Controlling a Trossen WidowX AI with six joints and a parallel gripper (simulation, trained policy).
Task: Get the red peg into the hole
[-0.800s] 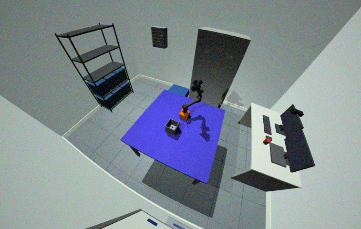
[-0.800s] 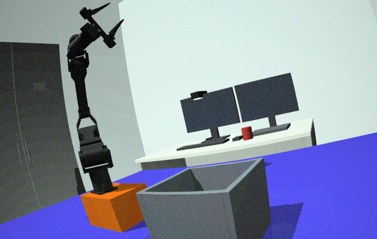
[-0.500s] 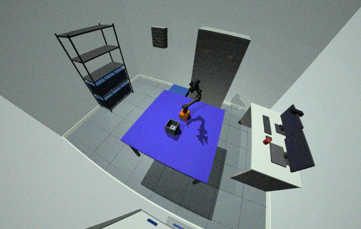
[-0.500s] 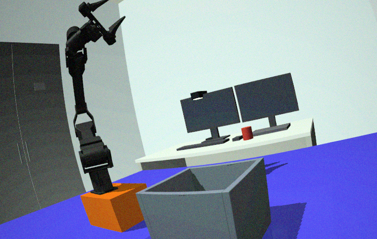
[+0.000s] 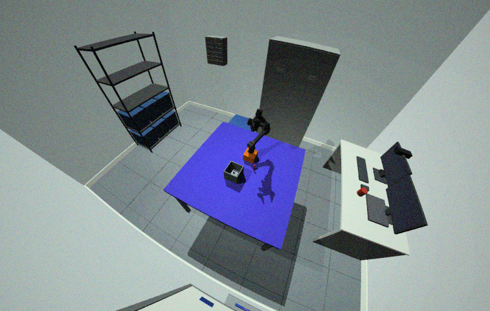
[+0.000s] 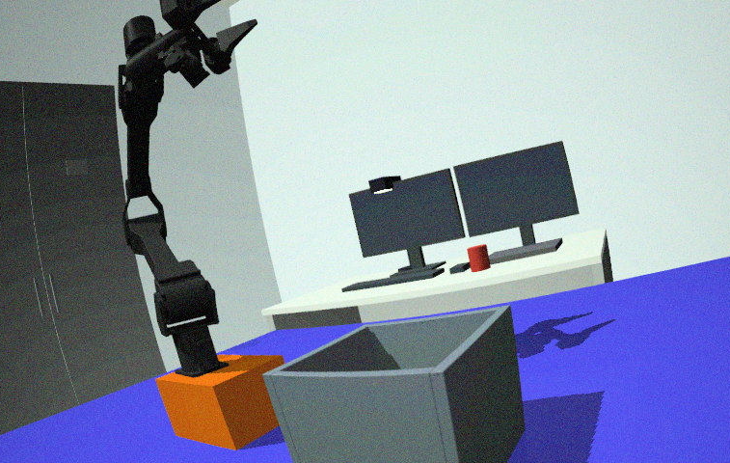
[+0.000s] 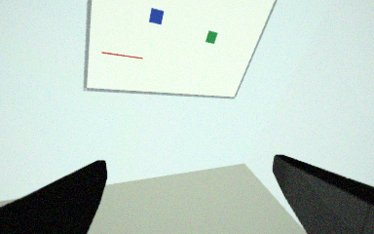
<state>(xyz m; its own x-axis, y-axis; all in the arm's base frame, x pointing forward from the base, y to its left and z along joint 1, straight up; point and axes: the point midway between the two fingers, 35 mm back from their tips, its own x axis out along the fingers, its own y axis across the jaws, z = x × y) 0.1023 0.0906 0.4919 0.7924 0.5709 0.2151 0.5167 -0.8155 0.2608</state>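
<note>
My gripper tip is 20 mm short of the red peg, 30 mm to the right of it and 550 mm above it.
</note>
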